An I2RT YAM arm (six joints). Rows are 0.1 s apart.
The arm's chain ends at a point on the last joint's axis. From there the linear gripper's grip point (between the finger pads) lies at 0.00 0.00 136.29 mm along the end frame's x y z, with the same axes.
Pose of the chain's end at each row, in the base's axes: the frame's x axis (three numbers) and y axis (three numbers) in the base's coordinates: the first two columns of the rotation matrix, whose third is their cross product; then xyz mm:
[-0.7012 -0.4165 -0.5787 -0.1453 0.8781 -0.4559 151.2 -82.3 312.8]
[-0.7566 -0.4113 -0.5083 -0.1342 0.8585 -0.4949 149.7 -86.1 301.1]
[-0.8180 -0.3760 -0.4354 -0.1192 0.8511 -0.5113 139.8 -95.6 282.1]
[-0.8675 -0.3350 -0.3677 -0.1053 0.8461 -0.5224 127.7 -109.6 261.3]
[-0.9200 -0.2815 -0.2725 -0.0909 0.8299 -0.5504 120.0 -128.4 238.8]
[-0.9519 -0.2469 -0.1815 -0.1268 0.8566 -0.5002 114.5 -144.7 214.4]
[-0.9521 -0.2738 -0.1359 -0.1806 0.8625 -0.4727 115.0 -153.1 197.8]
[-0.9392 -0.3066 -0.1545 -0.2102 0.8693 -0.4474 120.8 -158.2 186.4]
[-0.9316 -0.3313 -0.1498 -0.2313 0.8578 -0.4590 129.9 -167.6 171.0]
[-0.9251 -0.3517 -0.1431 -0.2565 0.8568 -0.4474 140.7 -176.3 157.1]
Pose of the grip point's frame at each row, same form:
[-0.7012 -0.4165 -0.5787 -0.1453 0.8781 -0.4559 246.3 -114.4 220.6]
[-0.7566 -0.4113 -0.5083 -0.1342 0.8585 -0.4949 236.9 -127.8 205.1]
[-0.8180 -0.3760 -0.4354 -0.1192 0.8511 -0.5113 216.5 -145.5 181.1]
[-0.8675 -0.3350 -0.3677 -0.1053 0.8461 -0.5224 194.0 -166.1 156.5]
[-0.9200 -0.2815 -0.2725 -0.0909 0.8299 -0.5504 171.9 -194.0 131.3]
[-0.9519 -0.2469 -0.1815 -0.1268 0.8566 -0.5002 152.5 -206.5 99.0]
[-0.9521 -0.2738 -0.1359 -0.1806 0.8625 -0.4727 148.6 -211.1 79.1]
[-0.9392 -0.3066 -0.1545 -0.2102 0.8693 -0.4474 157.8 -211.0 66.3]
[-0.9316 -0.3313 -0.1498 -0.2313 0.8578 -0.4590 168.1 -221.2 51.6]
[-0.9251 -0.3517 -0.1431 -0.2565 0.8568 -0.4474 178.9 -227.7 36.8]

